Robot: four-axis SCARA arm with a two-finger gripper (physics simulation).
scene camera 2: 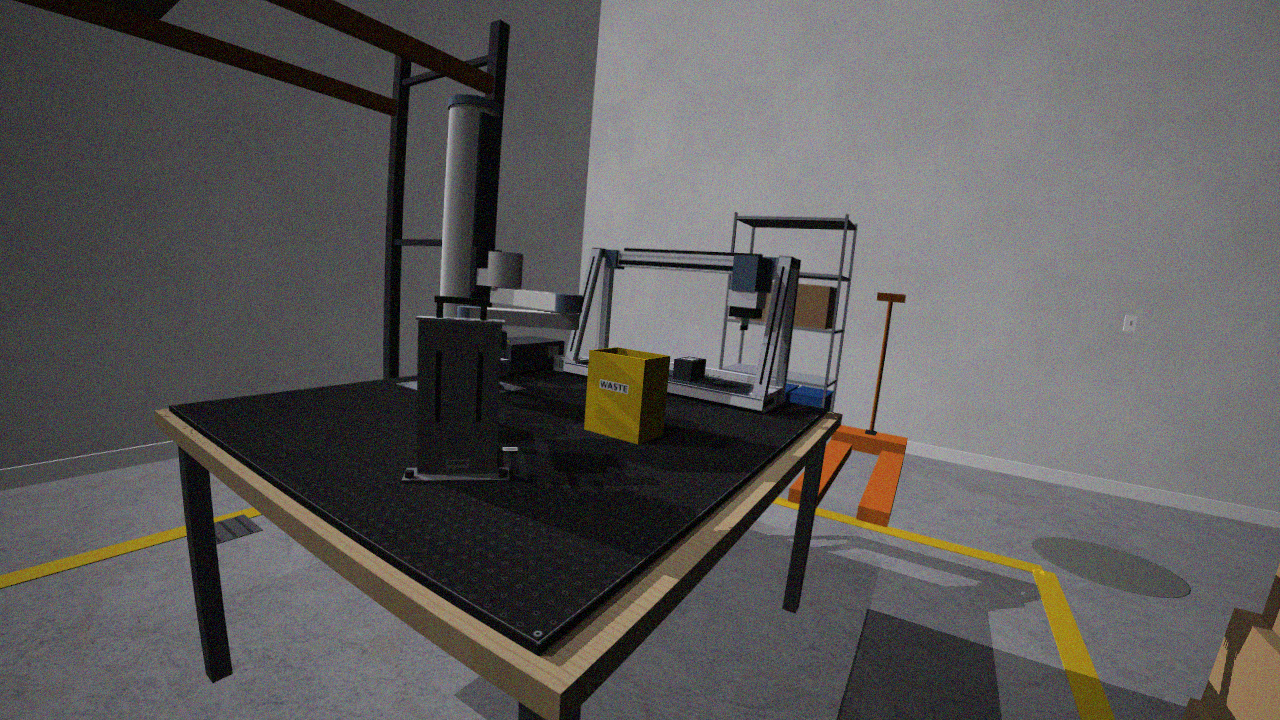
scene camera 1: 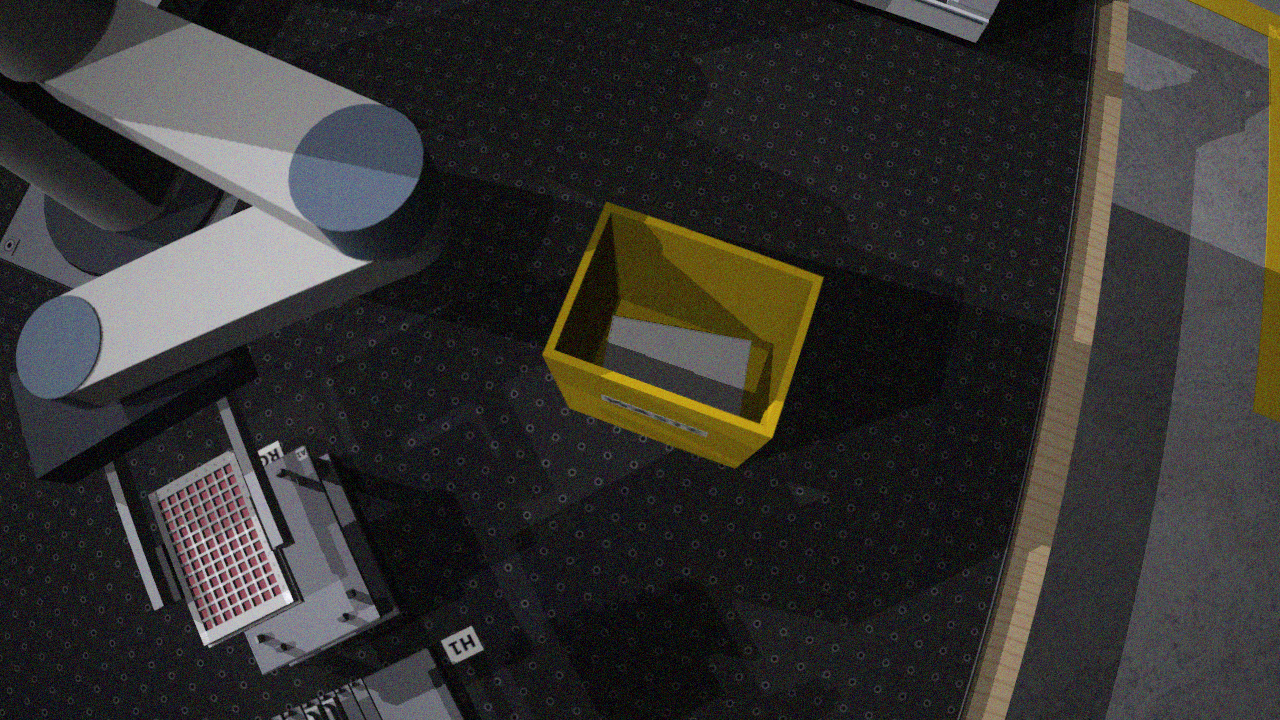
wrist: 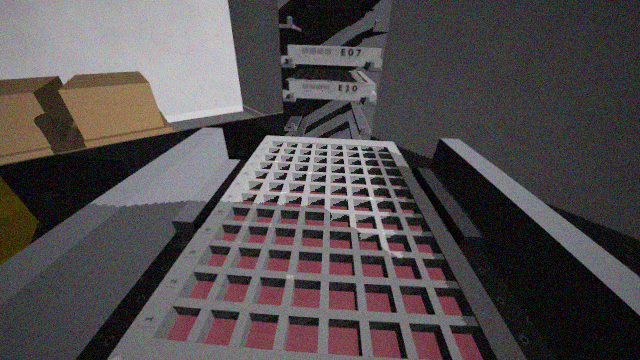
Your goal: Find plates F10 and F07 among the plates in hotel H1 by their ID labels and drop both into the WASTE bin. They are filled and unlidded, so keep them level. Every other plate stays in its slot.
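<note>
My gripper is shut on a white plate with red-filled wells and no lid. The plate looks level between the fingers; its ID label does not show. Hotel H1 is at the bottom edge in scene camera 1, apart from the held plate. Plates E07 and E10 sit in slots beyond the held plate. The yellow WASTE bin stands to the right of the gripper in scene camera 1, with a pale flat rectangle at its bottom.
A grey station with small pegs and a partly hidden label is beside and below the held plate. The arm's links reach in from the upper left. A gantry machine stands behind the bin. Brown boxes show beyond the table.
</note>
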